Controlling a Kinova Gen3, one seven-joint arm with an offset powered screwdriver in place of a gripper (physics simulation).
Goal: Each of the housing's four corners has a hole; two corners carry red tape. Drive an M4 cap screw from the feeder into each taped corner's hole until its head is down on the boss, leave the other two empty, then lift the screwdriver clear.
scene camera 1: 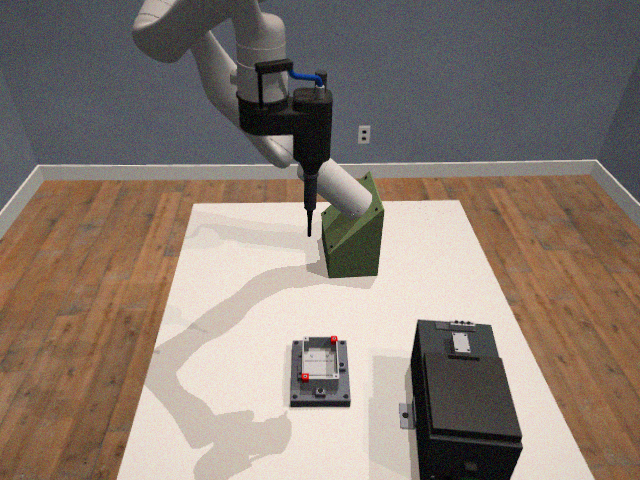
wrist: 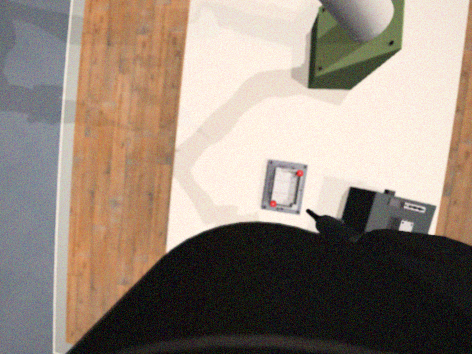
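Pixels of known places: hand at its tool point: [scene camera 1: 309,236] [wrist: 307,210]; arm's base at its link origin: [scene camera 1: 359,205] [wrist: 369,21].
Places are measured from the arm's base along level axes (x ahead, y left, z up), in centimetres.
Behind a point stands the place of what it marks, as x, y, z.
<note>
My screwdriver [scene camera 1: 309,235] {42.8, -14.3, 21.9} [wrist: 308,212] {42.4, -14.6, 22.9} points straight down in the scene view, high above the table near the green base. No screw can be made out at its thin dark tip, which is small in both views. The light grey housing [scene camera 1: 318,367] {42.7, -12.2, -15.5} [wrist: 283,187] {42.8, -12.2, -15.6} sits in a dark grey fixture [scene camera 1: 309,399] {50.9, -14.3, -15.8} [wrist: 267,186] {43.2, -17.4, -15.8} on the table. Red tape marks its back right corner [scene camera 1: 333,339] {37.8, -8.6, -11.8} [wrist: 299,173] {37.6, -8.6, -11.8} and front left corner [scene camera 1: 305,377] {48.3, -15.1, -11.8} [wrist: 272,203] {47.9, -15.5, -11.8}. Whether screws sit in the holes is too small to tell. The dark feeder [scene camera 1: 473,397] {61.2, 15.4, -1.4} [wrist: 359,207] {45.0, 8.8, -8.8} stands right of the housing, with small dark dots on its light strip [scene camera 1: 463,326] {43.0, 18.4, -2.3} [wrist: 414,207] {42.3, 17.9, -1.5}.
The green wedge-shaped base [scene camera 1: 353,258] {9.0, -1.8, -11.4} [wrist: 330,77] {9.2, -4.2, -9.7} carries the arm at the back of the white table [scene camera 1: 248,330] {28.7, -29.3, -18.2} [wrist: 240,130] {25.5, -28.9, -18.2}. A small grey bracket [scene camera 1: 406,423] {55.5, 6.0, -18.0} is at the feeder's left side. The arm's shadow falls across the table's left part.
</note>
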